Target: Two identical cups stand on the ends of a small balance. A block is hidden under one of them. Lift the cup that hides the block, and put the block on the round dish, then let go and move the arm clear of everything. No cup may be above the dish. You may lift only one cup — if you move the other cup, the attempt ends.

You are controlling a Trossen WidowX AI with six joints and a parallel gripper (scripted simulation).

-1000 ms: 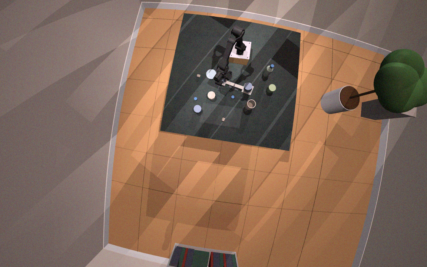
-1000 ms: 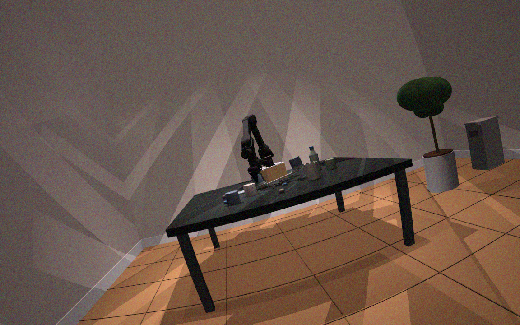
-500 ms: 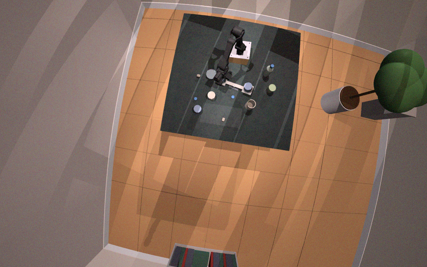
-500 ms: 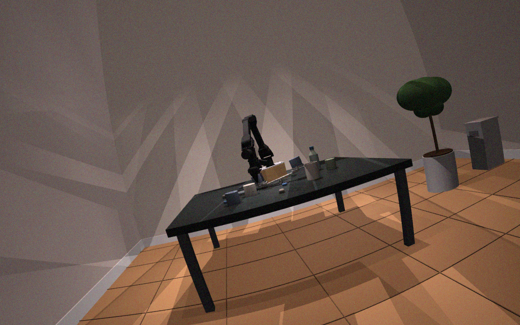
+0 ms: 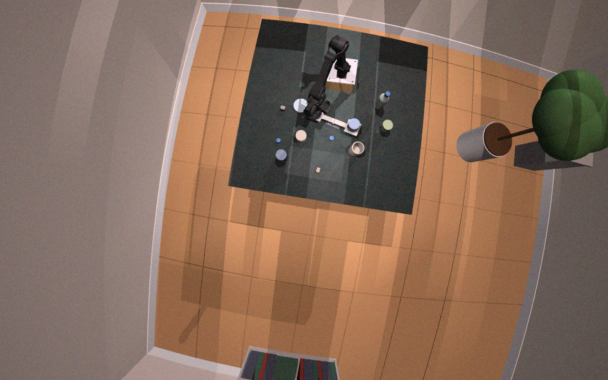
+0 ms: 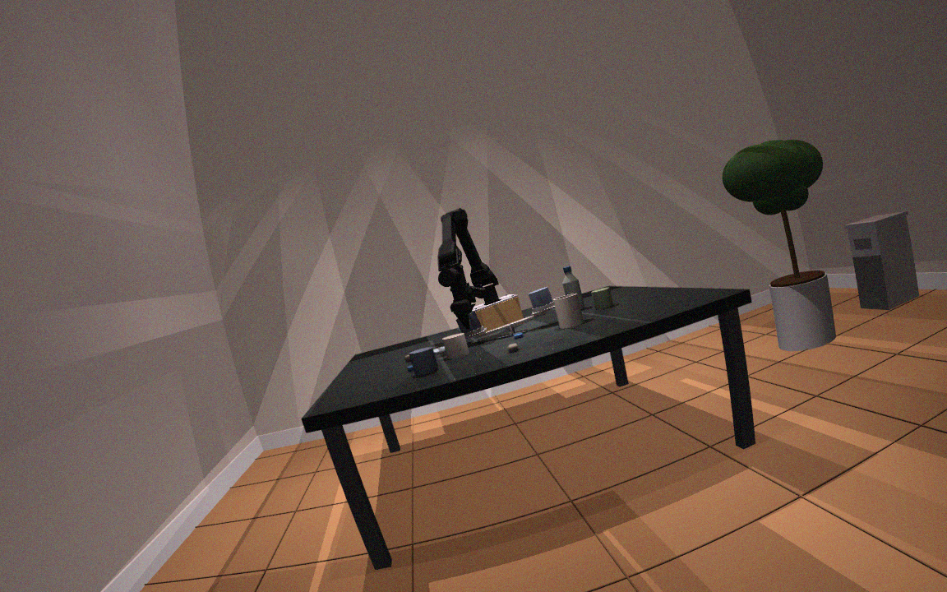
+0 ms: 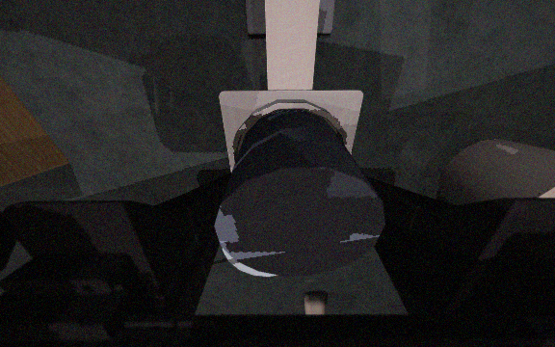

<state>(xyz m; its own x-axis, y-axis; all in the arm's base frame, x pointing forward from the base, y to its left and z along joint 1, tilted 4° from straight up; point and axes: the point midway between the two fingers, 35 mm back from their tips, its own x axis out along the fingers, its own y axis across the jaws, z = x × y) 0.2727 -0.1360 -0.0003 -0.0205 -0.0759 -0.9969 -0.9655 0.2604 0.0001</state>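
The round grey dish lies 110 mm to the right of my gripper tip, 60 mm below it and 60 mm behind it. Also, from my gripper tip: cream cup 190 mm ahead, 70 mm to the right, 20 mm below; balance beam 130 mm to the left, 40 mm ahead, 20 mm below; grey block 10 mm below.
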